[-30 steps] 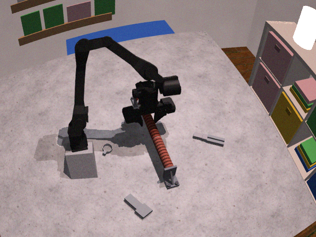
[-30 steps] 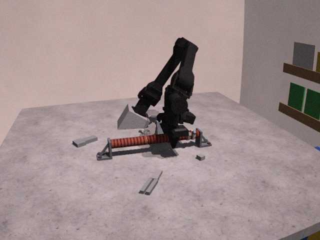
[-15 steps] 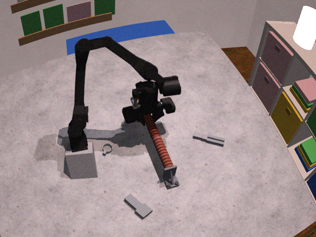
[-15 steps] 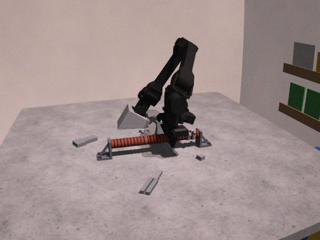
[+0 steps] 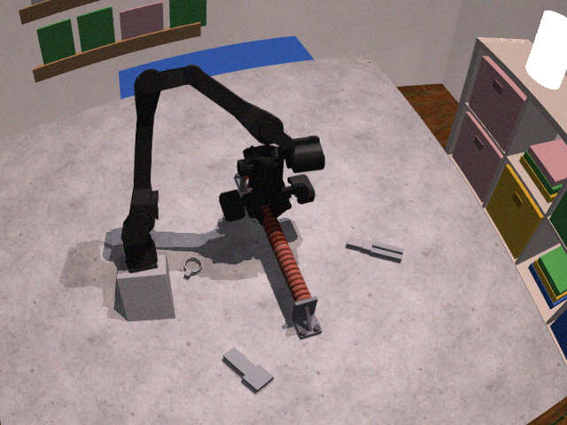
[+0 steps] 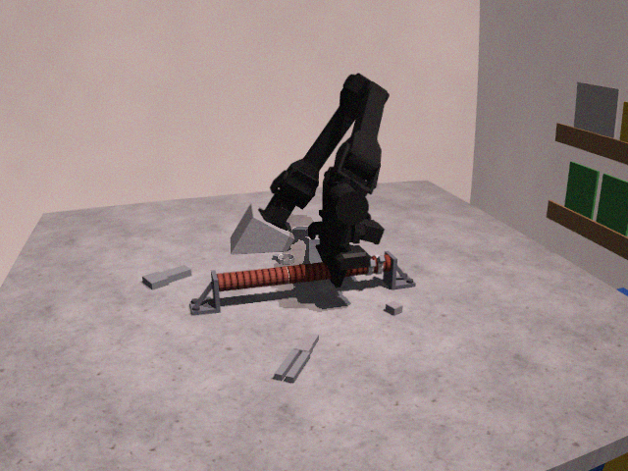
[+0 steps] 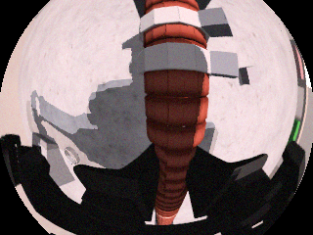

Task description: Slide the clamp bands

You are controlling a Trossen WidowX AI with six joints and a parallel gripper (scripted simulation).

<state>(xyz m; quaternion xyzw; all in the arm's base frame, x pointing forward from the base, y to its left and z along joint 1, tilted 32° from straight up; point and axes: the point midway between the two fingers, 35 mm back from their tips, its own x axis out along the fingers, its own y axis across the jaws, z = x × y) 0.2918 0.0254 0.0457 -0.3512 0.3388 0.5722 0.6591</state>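
My gripper is now 110 mm short of the small grey block, 70 mm to the right of it and 40 mm above it.
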